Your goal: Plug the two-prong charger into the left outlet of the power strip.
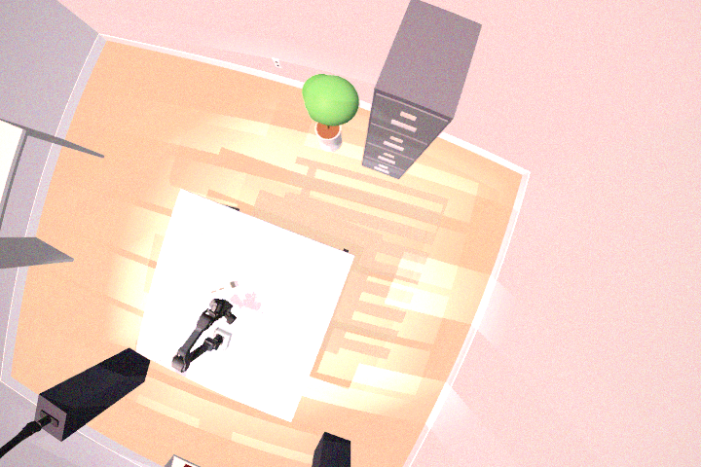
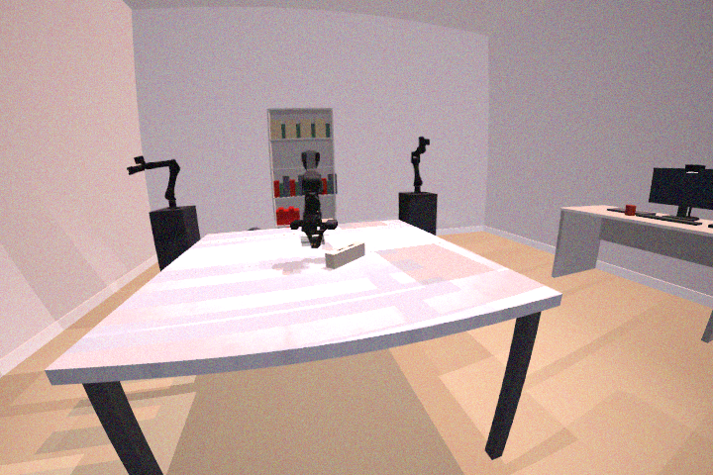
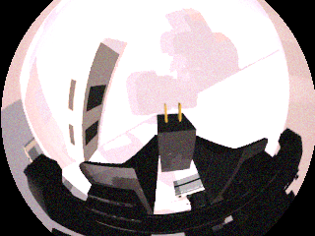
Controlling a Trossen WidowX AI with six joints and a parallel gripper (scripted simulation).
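Now: gripper tip 20 mm short of the dark two-prong charger, 10 mm to the left of it and 10 mm below it.
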